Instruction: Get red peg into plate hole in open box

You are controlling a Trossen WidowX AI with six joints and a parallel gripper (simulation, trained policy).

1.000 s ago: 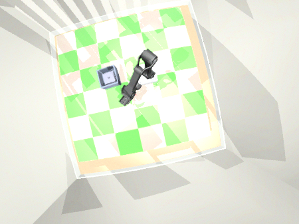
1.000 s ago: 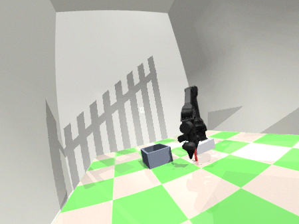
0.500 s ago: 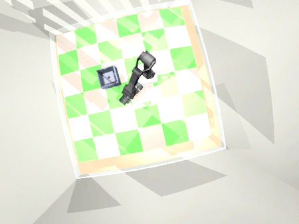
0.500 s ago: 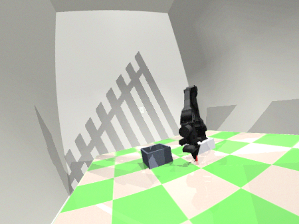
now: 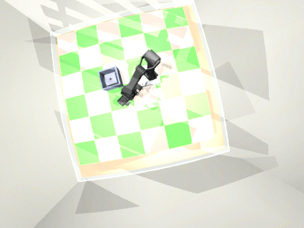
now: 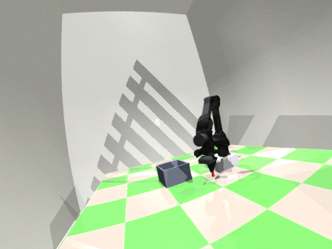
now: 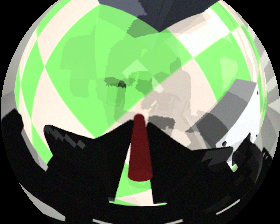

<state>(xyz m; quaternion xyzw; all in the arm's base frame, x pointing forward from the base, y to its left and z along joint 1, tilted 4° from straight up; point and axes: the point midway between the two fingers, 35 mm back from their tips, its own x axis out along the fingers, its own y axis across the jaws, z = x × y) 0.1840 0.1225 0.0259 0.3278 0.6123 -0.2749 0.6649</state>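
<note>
Now: the grey-blue box 18 cm to the right of my gripper tip, 16 cm ahead of it and 2 cm below it. Round my gripper tip: red peg: 2 cm above.
</note>
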